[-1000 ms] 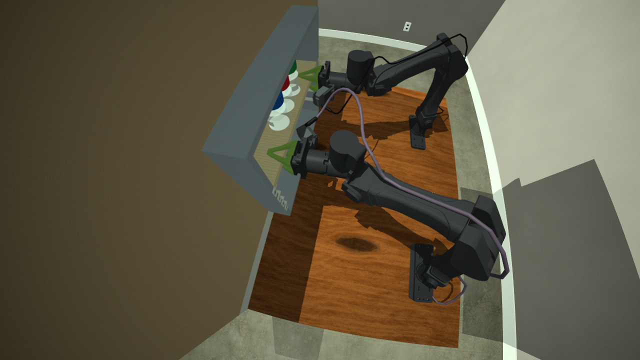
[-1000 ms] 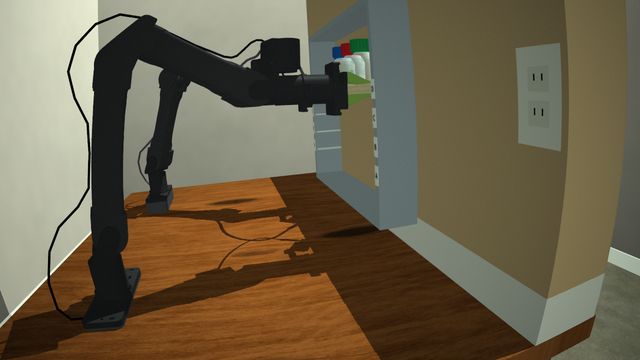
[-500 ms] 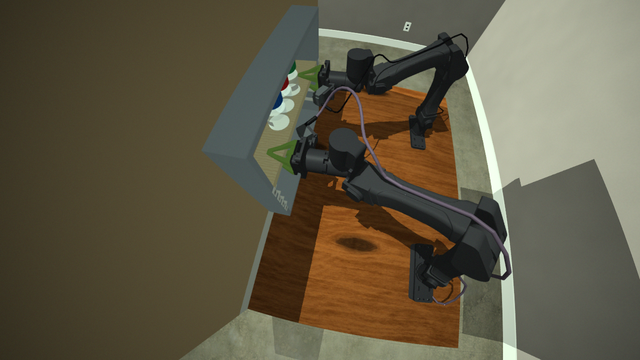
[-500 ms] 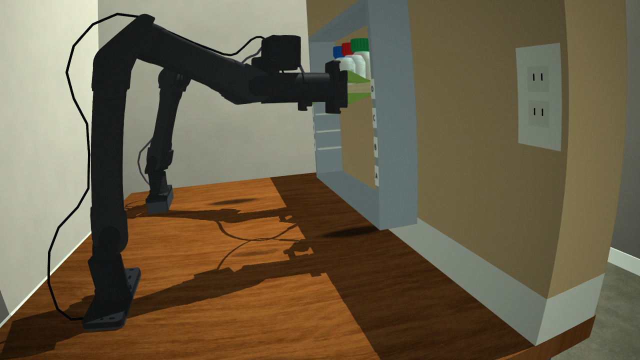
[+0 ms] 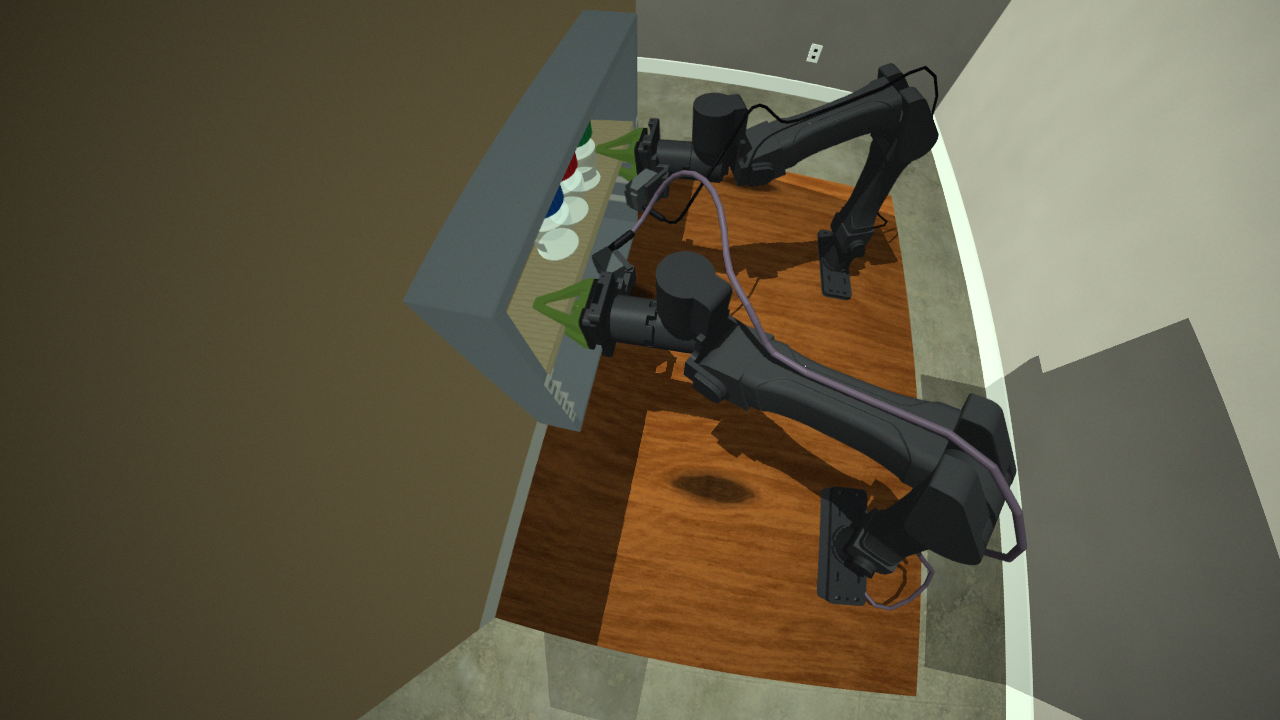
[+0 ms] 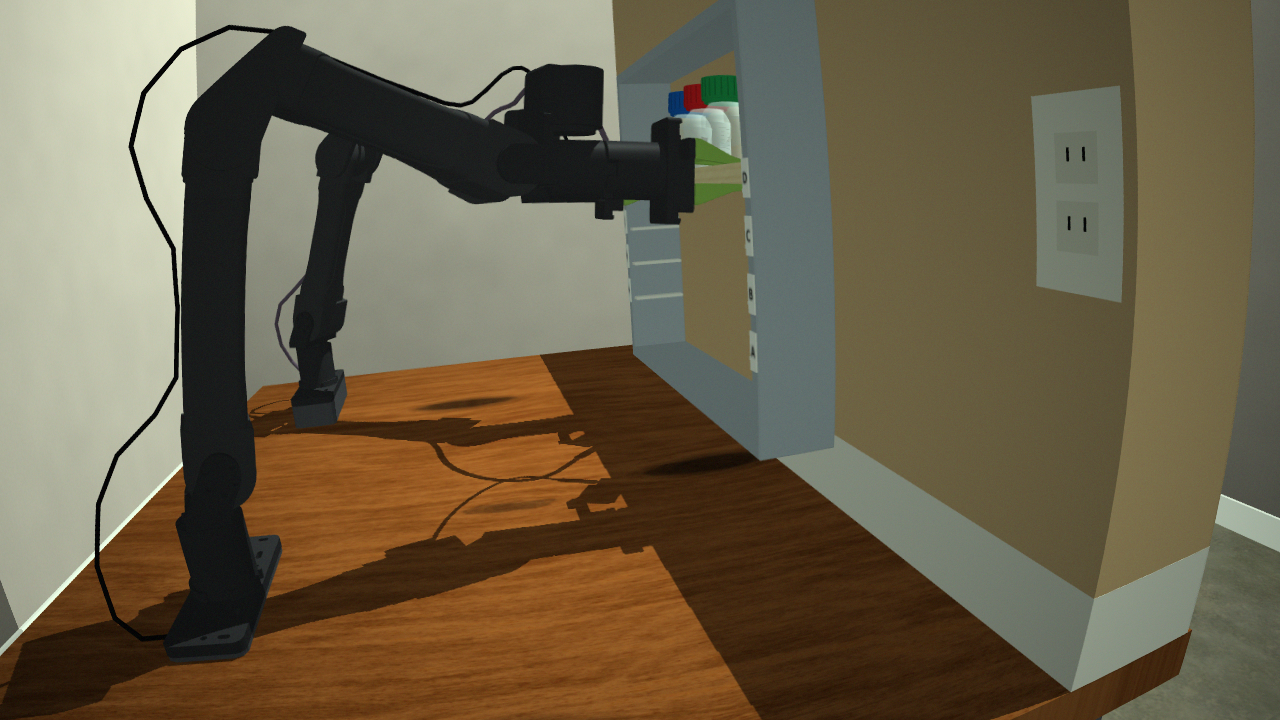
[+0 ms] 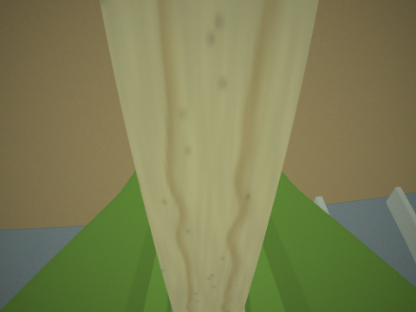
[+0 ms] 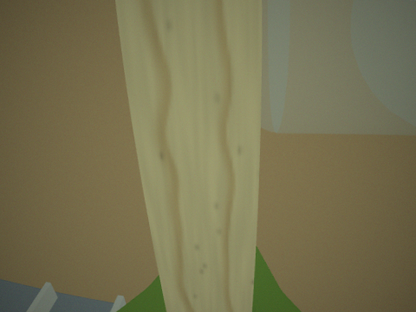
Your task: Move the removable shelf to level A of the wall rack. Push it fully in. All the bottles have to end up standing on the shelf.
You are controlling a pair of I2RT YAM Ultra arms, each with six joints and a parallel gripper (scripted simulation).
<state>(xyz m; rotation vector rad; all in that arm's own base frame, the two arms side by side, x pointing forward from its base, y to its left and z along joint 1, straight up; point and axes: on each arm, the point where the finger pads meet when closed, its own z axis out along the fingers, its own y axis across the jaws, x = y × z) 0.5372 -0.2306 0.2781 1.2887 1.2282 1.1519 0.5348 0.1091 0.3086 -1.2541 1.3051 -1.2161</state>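
Now: the blue-capped bottle 1 cm ahead of my left hand, 9 cm to the right of it and 6 cm above it. The rest, counted from my left hand: red-capped bottle (1 cm ahead, 15 cm to the right, 6 cm above); wooden shelf (15 cm to the right); grey wall rack (15 cm to the right, 4 cm below).
The green-capped bottle is 80 mm to the left of my right hand, 60 mm above it and 10 mm ahead of it. Also, from my right hand: red-capped bottle 140 mm to the left, 60 mm above, 20 mm ahead; then wooden shelf 150 mm to the left, 10 mm ahead; then grey wall rack 150 mm to the left, 40 mm below, 10 mm ahead.
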